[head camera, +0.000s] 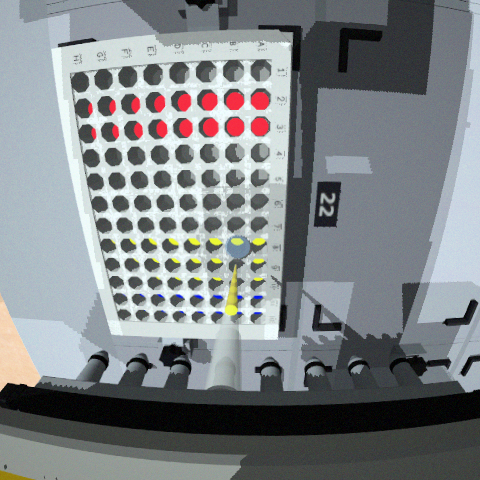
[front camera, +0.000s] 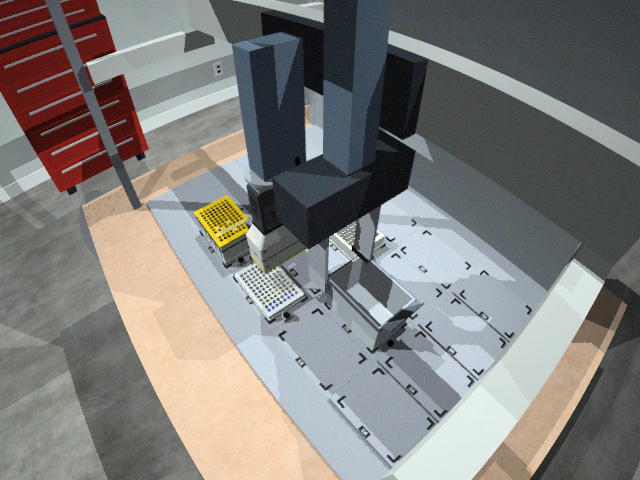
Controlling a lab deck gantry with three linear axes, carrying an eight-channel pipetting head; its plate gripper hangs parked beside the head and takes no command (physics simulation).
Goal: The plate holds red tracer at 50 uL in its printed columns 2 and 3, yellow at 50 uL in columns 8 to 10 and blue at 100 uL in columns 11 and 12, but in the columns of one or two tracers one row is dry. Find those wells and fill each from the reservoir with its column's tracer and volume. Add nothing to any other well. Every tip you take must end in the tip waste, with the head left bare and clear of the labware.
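The white plate [front camera: 242,285] [head camera: 280,200] lies under the pipetting head [front camera: 271,248]. In the head view, one channel carries a tip [head camera: 232,292] [front camera: 280,272], its lower end seen near B9; its contents cannot be told. B8 [head camera: 237,241] shows yellow, with a grey-blue disc [head camera: 239,251] around it. B9 [head camera: 242,264] looks dark; B10 is partly hidden by the tip. Red shows in all wells of columns 2 and 3. Some row G and H wells in columns 8 to 12 cannot be judged. The parked plate gripper [front camera: 344,273] stands open, holding nothing.
The yellow tip rack [front camera: 222,219] stands behind the plate at left. The open grey tip waste [front camera: 356,315] stands right of the plate, by the gripper's paddles. The reservoir [front camera: 341,246] is partly hidden behind the gripper. Seven other channels, such as this one [head camera: 270,370], are bare.
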